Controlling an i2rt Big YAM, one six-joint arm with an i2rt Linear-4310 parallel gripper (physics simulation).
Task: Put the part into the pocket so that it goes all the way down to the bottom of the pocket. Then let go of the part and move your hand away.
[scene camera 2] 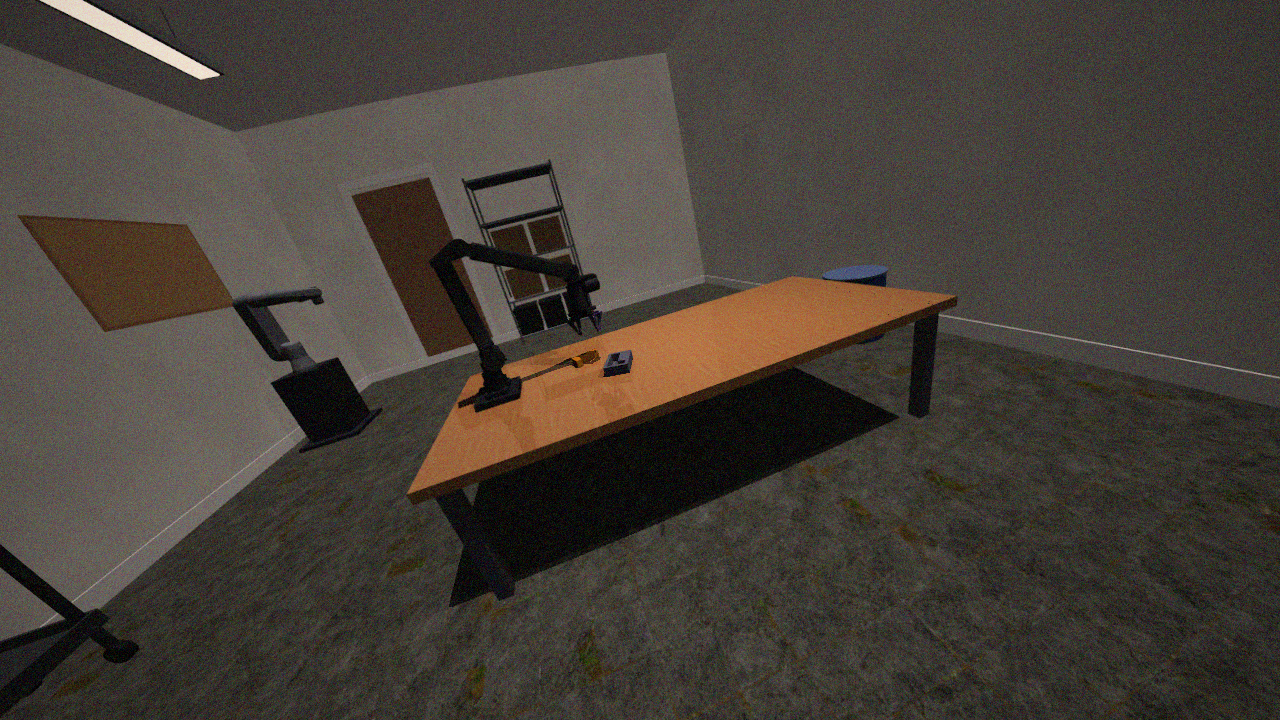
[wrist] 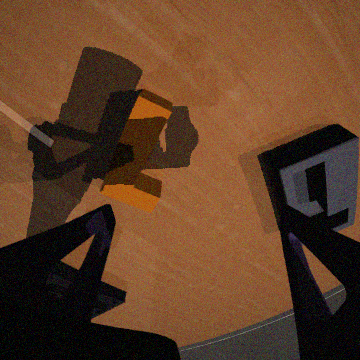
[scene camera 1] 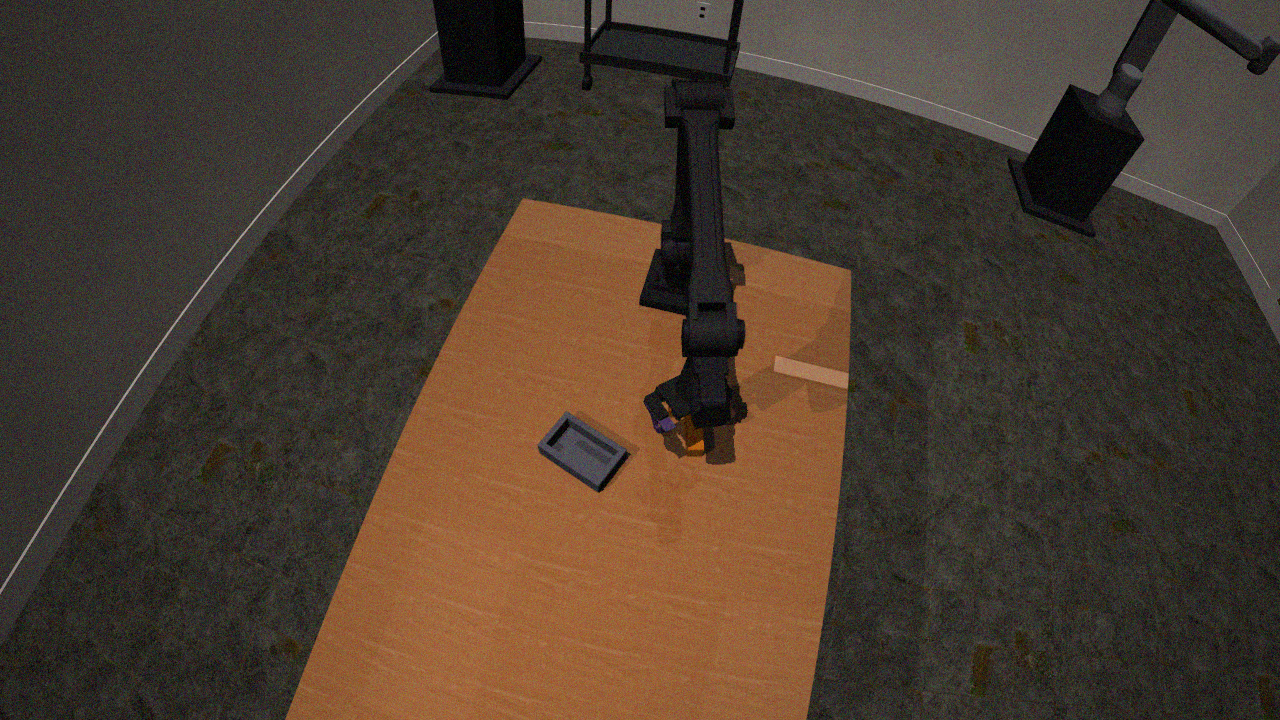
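Observation:
The orange part lies on the table, largely in the arm's shadow. In the wrist view it looks like a bar with a block at each end. The grey block with the pocket sits on the table beside it, to the left in scene camera 1; no part shows in the pocket there. My gripper is open and empty, above the table and the part. In the wrist view the part shows beyond the left finger and the block beyond the right finger.
The wooden table carries the arm's base. A pale strip shows on the table near its right edge in scene camera 1. A cart, a shelf and another arm on a pedestal stand away from the table.

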